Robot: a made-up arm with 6 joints.
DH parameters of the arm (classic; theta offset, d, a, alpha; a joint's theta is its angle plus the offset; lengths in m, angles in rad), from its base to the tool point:
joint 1: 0 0.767 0.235 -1.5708
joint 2: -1.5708 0 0.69 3.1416
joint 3: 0 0 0.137 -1.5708
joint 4: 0 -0.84 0 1.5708
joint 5: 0 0 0 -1.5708
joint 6: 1.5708 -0.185 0 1.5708
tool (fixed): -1.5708 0 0 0
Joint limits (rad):
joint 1: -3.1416..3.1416
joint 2: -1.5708..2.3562
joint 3: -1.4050..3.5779
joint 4: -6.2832..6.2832
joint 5: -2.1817..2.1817
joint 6: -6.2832..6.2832
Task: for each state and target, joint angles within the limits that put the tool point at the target. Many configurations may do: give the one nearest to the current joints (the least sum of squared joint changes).
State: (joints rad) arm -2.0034 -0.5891 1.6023 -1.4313 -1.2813 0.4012
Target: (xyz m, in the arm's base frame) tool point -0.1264 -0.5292 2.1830
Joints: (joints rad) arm -2.1298 -0.1569 0.8381 -1.2227 -1.6378 0.4012
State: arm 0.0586 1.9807 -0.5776 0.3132 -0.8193 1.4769
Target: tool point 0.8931 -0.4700 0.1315
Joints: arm -0.4263 1.1216 -0.2871 0.3994 -0.9525 1.4769
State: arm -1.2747 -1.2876 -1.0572 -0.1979 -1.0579 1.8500
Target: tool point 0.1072 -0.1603 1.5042
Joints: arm -1.1990 -1.4917 -0.6586 -0.2669 -1.0226 1.8500
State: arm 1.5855 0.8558 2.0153 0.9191 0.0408 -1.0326
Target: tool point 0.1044 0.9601 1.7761
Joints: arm 1.4397 1.6064 2.9878 0.9038 0.1518 -1.0326
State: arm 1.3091 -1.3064 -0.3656 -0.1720 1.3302 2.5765
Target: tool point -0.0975 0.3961 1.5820
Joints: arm 1.7926 -1.1139 -0.8827 0.0447 1.3085 2.5765
